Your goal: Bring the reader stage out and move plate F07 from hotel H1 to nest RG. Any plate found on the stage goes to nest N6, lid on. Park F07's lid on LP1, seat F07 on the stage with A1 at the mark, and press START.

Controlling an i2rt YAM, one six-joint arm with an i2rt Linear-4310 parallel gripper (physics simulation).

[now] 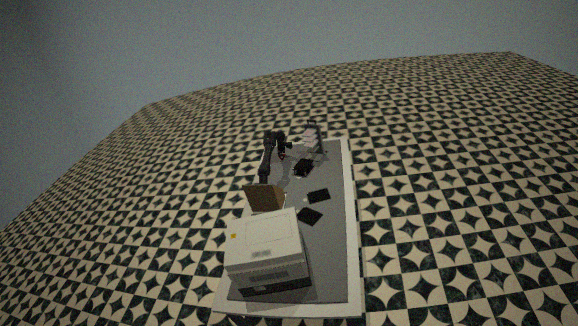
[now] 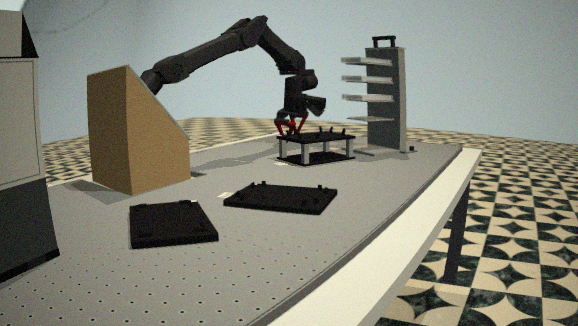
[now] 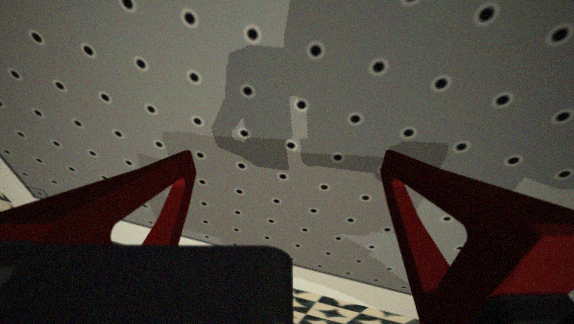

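Pixels of known places: gripper, between the fingertips: (image 1: 281, 156) (image 3: 288, 161); arm's base, origin of its link: (image 1: 263, 185) (image 2: 135, 102).
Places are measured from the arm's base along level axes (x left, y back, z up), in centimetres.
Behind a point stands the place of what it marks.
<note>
My gripper (image 1: 282, 157) @(x 62.2, y 5.4, z -16.3 cm) (image 2: 290, 131) @(x 62.2, y 5.4, z -16.3 cm) (image 3: 288, 161) @(x 62.2, y 5.4, z -16.3 cm) has red fingers spread wide, open and empty, pointing down over the perforated table behind the raised black stand. The grey hotel rack (image 1: 320, 144) @(x 63.0, y -33.5, z -6.0 cm) (image 2: 385, 107) @(x 64.5, y -28.9, z -4.6 cm) stands at the far end. Clear, flat plates, such as the top plate (image 2: 366, 61) @(x 53.4, y -28.8, z 8.6 cm), lie on its upper shelves; their labels are unreadable. The raised black stand (image 1: 303, 168) @(x 35.0, y -21.9, z -11.3 cm) (image 2: 317, 136) @(x 36.3, y -24.1, z -10.8 cm) has upright pegs and no plate on top. Two low black nests, one nearer the hotel (image 1: 319, 195) @(x 7.1, y -38.5, z -16.3 cm) (image 2: 280, 198) @(x 5.5, y -38.9, z -16.3 cm) and one nearer the reader (image 1: 310, 216) @(x -14.7, y -35.3, z -16.1 cm) (image 2: 172, 223) @(x -14.5, y -36.1, z -16.1 cm), hold no visible plate. No extended stage, mark or START button is discernible.
The large white and dark reader-like machine (image 1: 270, 240) @(x -60.1, y -26.6, z 13.8 cm) (image 2: 17, 120) @(x -35.7, y -34.2, z 0.7 cm) stands at the near end. A brown slanted box (image 1: 265, 199) @(x -8.4, y -2.7, z -5.8 cm) (image 2: 110, 130) @(x -8.4, y -2.8, z -5.3 cm) stands between it and the arm. The table has a pale rim (image 1: 353, 225) @(x -21.0, y -65.4, z -18.5 cm) (image 2: 380, 265) @(x -4.1, y -62.5, z -18.6 cm). Small white labels lie beside the stand and nests.
</note>
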